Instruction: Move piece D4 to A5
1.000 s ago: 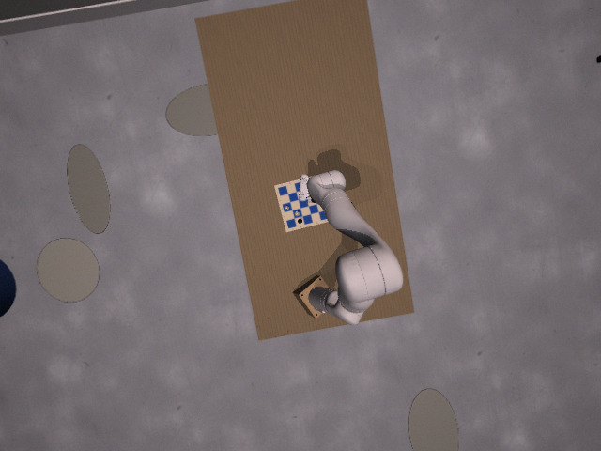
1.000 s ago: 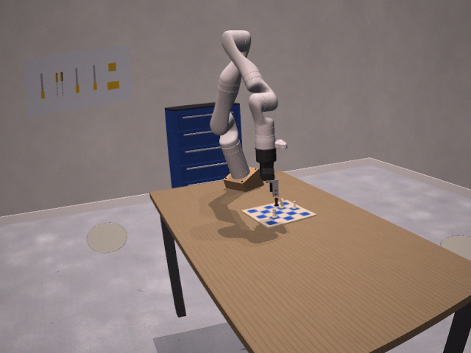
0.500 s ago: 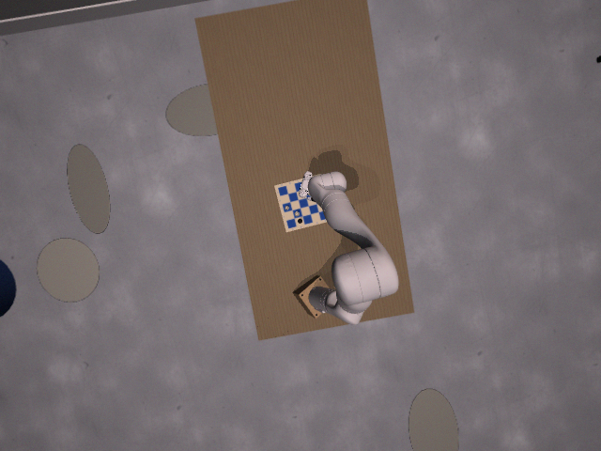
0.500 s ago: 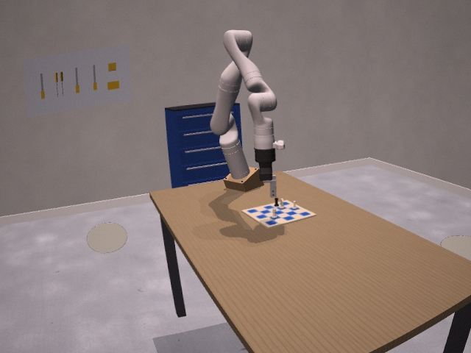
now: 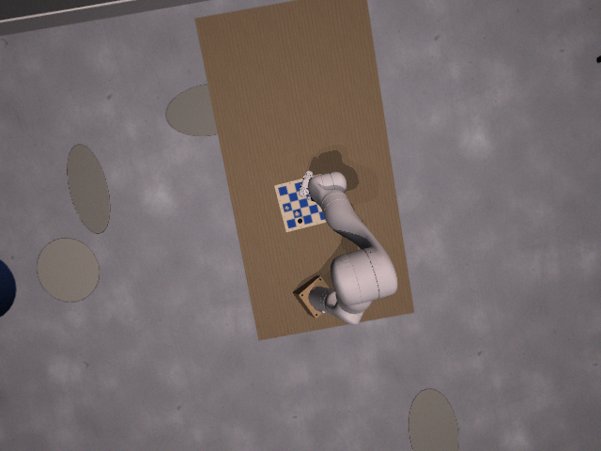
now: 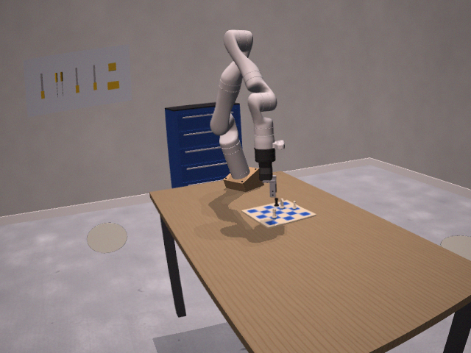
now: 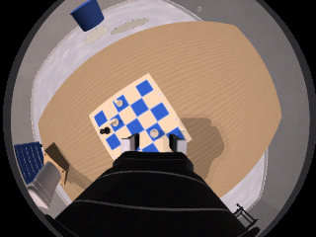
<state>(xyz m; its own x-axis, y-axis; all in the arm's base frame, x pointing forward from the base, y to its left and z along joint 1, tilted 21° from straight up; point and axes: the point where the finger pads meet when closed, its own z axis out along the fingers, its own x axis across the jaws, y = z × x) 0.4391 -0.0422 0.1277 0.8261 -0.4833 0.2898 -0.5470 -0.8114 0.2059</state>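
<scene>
Right now the white piece is 9 cm below my hand. From my hand the other things lie so: blue-and-cream chessboard: 4 cm behind, 4 cm to the left, 11 cm below; then black piece: 11 cm behind, 8 cm to the left, 9 cm below.
</scene>
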